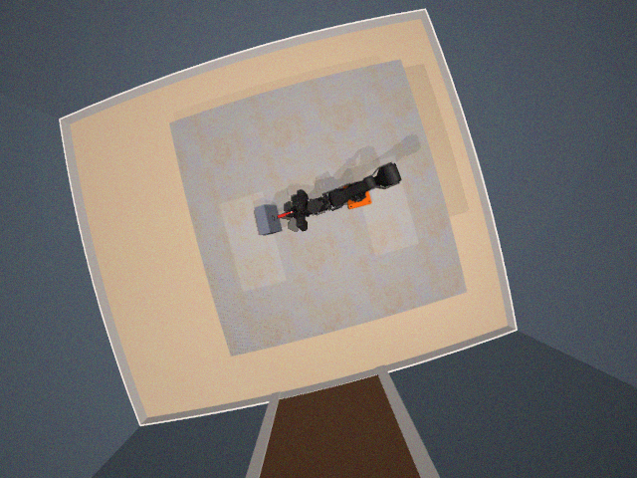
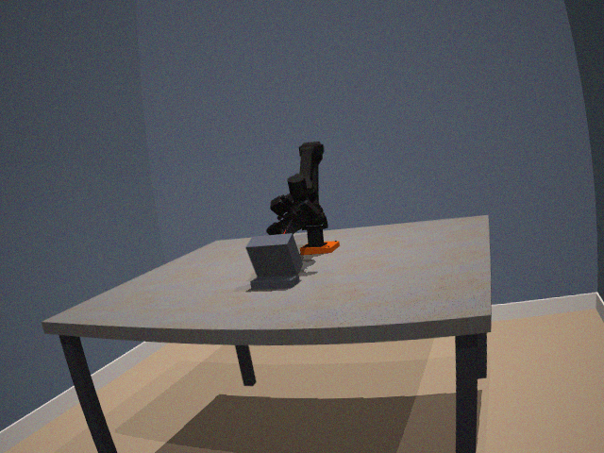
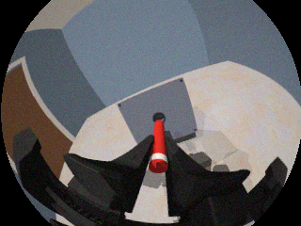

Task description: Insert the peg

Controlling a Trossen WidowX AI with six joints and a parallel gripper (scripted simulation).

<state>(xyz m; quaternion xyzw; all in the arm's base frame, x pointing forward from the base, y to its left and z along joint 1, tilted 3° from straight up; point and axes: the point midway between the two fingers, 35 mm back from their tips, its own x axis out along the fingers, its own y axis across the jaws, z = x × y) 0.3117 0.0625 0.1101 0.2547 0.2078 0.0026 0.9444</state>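
The grey sloped panel is 90 mm ahead of my gripper tip, 10 mm to the left of it and 40 mm below it. Round my gripper tip: panel foot 110 mm ahead, 10 mm to the left, 110 mm below; then red peg 10 mm behind, 10 mm above.
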